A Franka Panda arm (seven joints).
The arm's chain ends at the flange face. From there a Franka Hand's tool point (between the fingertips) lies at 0.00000 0.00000 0.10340 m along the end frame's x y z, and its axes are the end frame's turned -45 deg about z.
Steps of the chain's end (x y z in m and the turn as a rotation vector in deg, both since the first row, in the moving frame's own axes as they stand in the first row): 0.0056, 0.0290, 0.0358, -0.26, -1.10, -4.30; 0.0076, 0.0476, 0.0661, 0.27, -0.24, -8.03; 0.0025, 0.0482, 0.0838, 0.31, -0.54, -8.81
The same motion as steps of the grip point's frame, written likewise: -0.0183, 0.0235, 0.0358, 0.59, -0.96, -4.30; -0.0283, 0.0384, 0.0661, 0.36, 0.02, -8.03; -0.0327, 0.0348, 0.0838, 0.60, -0.16, -8.81
